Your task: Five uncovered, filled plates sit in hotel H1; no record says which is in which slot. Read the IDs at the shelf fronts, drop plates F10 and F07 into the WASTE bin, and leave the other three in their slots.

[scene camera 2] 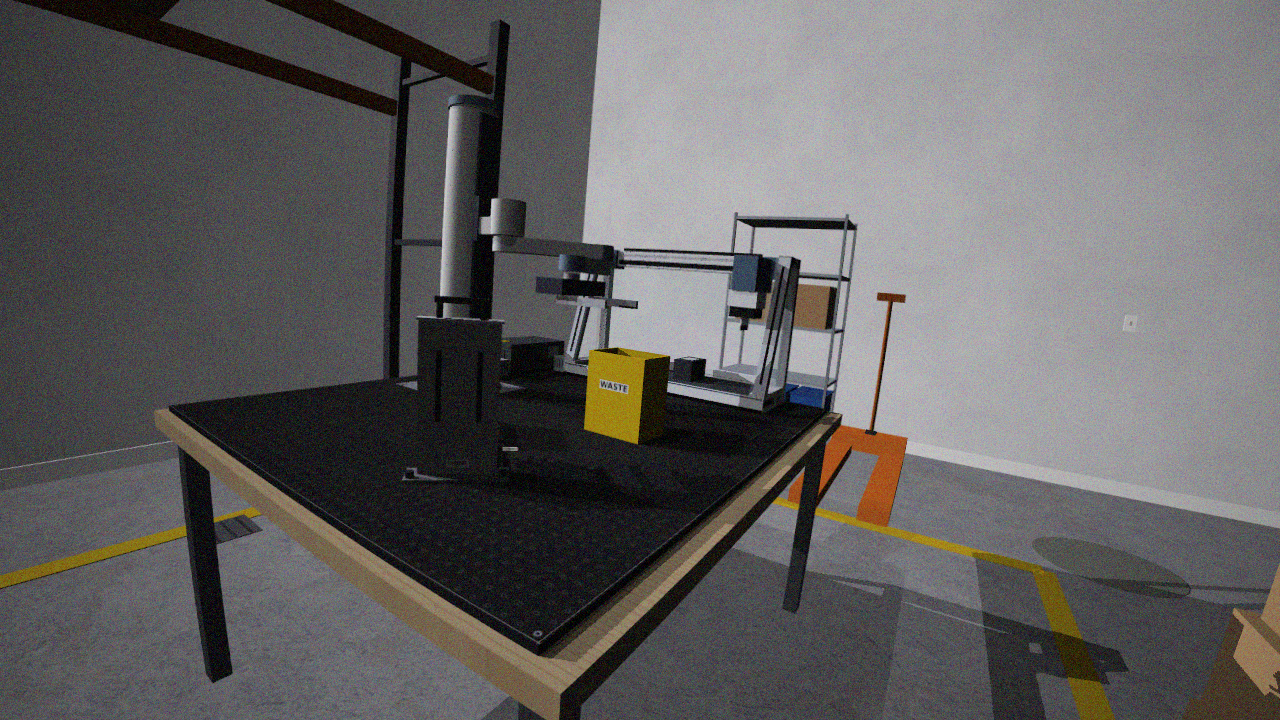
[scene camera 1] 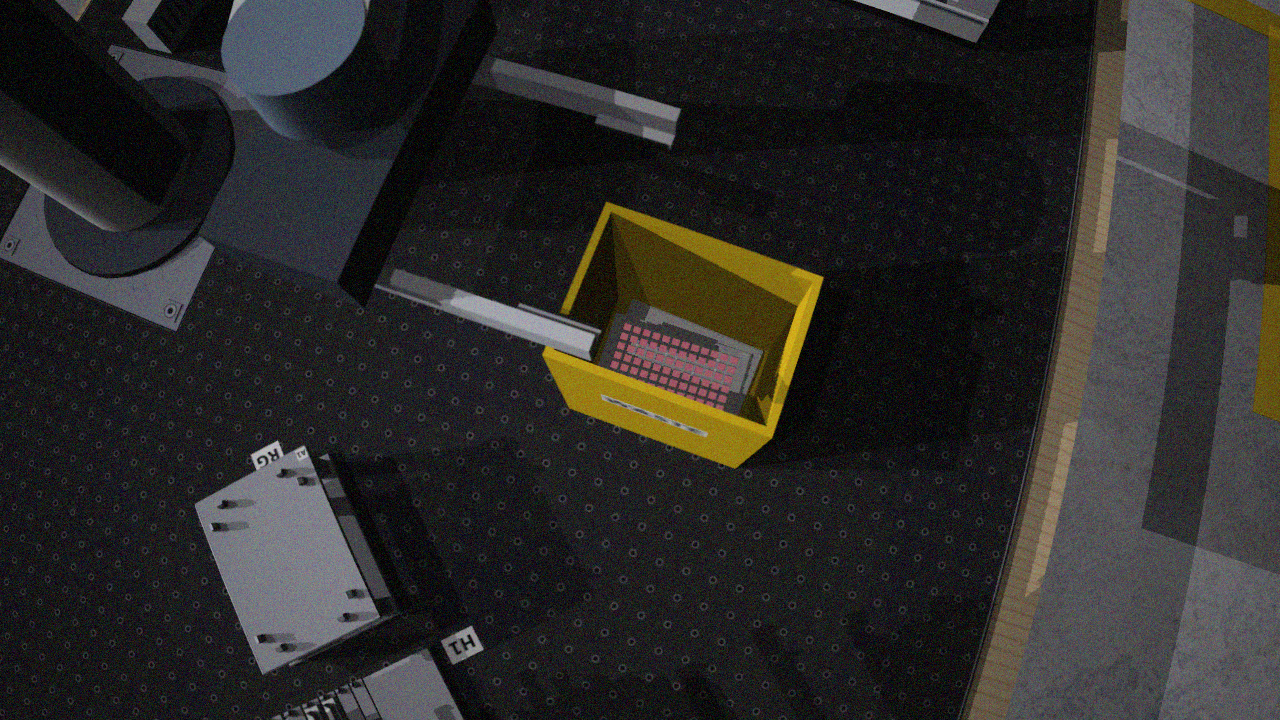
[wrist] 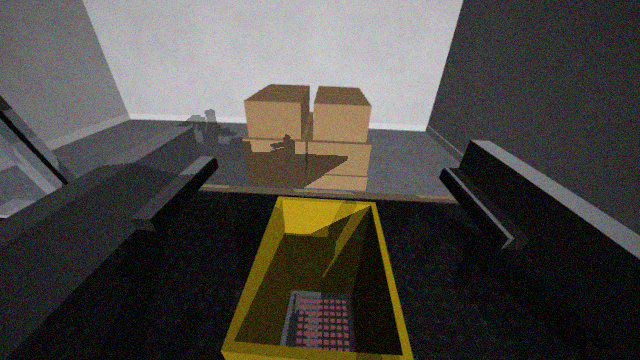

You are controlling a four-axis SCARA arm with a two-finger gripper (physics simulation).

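Where they show: gripper, fingertip midpoint: [scene camera 2: 622, 304] [scene camera 1: 637, 229] [wrist: 329, 152]; arm's base, link origin: [scene camera 1: 143, 178].
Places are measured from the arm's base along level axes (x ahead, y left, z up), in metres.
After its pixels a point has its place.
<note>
The yellow WASTE bin [scene camera 1: 716, 252] @[x 0.652, y 0.027, z 0.204 m] [scene camera 2: 612, 407] @[x 0.646, y -0.085, z 0.086 m] [wrist: 392, 295] @[x 0.610, y -0.080, z 0.213 m] stands upright on the dark table. A filled plate with pink wells [scene camera 1: 677, 362] @[x 0.645, y -0.018, z 0.043 m] [wrist: 322, 322] @[x 0.662, y -0.031, z 0.046 m] lies low inside it. Grey edges show around that plate; whether another lies beneath is hard to tell, and no ID is legible. My gripper [scene camera 1: 635, 234] @[x 0.612, y -0.025, z 0.328 m] [scene camera 2: 631, 304] @[x 0.612, y -0.025, z 0.328 m] [wrist: 329, 152] @[x 0.612, y -0.025, z 0.328 m] is open and empty above the bin, its two long fingers wide apart. Hotel H1 [scene camera 1: 404, 687] @[x 0.512, y -0.373, z 0.021 m] is partly in view beside its H1 label [scene camera 1: 462, 644] @[x 0.547, y -0.318, z 0.013 m]; its shelf-front IDs and slot contents cannot be read.
A grey block with short pegs [scene camera 1: 290, 564] @[x 0.393, y -0.301, z 0.073 m] stands by the RG label [scene camera 1: 267, 456] @[x 0.304, y -0.227, z 0.013 m], between H1 and the arm base plate [scene camera 1: 116, 282] @[x 0.046, y -0.123, z 0.012 m]. A dark tower [scene camera 2: 458, 394] @[x 0.590, y -0.493, z 0.165 m] stands left of the bin in scene camera 2. A gantry frame [scene camera 2: 776, 340] @[x 0.851, y 0.514, z 0.244 m] stands behind the bin.
</note>
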